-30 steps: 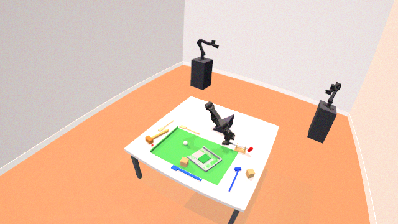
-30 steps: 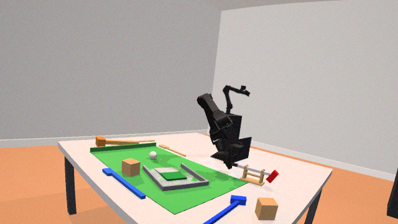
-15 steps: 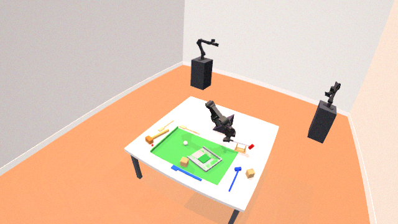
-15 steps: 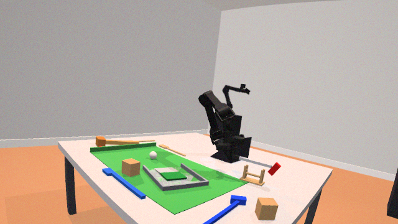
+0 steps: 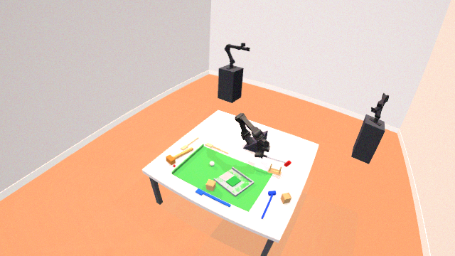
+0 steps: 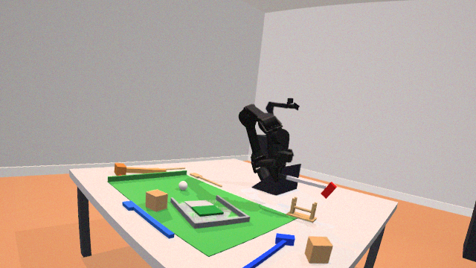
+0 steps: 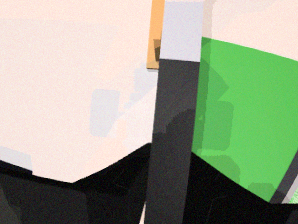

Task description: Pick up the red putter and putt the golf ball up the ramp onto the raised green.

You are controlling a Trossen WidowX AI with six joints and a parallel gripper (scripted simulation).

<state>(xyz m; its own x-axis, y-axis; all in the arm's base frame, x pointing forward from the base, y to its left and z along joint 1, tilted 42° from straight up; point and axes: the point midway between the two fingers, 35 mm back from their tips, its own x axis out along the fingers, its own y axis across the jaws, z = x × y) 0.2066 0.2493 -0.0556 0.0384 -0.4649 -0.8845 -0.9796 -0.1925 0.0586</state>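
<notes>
My gripper tip is 20 mm past the red putter, 110 mm to the right of it and 20 mm below it. From my gripper tip the other things lie so: blue mallet 330 mm ahead, 250 mm to the left, 110 mm below; grey frame 270 mm ahead, 80 mm to the right, 120 mm below; wooden rack 30 mm behind, 130 mm to the left, 90 mm below.
</notes>
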